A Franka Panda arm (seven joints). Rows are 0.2 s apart.
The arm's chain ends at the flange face. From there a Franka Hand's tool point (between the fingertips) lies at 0.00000 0.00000 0.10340 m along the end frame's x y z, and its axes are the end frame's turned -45 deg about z.
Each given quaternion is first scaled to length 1.
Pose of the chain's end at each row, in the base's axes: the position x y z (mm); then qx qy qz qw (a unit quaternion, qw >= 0):
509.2 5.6 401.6 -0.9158 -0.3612 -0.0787 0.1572
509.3 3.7 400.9 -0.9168 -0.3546 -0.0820 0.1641
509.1 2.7 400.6 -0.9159 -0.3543 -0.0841 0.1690
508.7 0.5 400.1 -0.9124 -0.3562 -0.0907 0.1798
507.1 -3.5 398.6 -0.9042 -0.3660 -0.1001 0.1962
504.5 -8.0 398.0 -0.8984 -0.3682 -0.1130 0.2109
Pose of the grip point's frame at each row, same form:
512.4 41.2 304.6 -0.7078 -0.6841 -0.1329 0.1151
512.8 40.8 304.5 -0.7113 -0.6785 -0.1386 0.1202
512.6 40.9 304.6 -0.7106 -0.6778 -0.1424 0.1239
512.6 41.1 305.1 -0.7067 -0.6783 -0.1526 0.1314
511.0 40.8 305.2 -0.6953 -0.6841 -0.1676 0.1430
509.4 39.8 306.4 -0.6891 -0.6840 -0.1851 0.1516

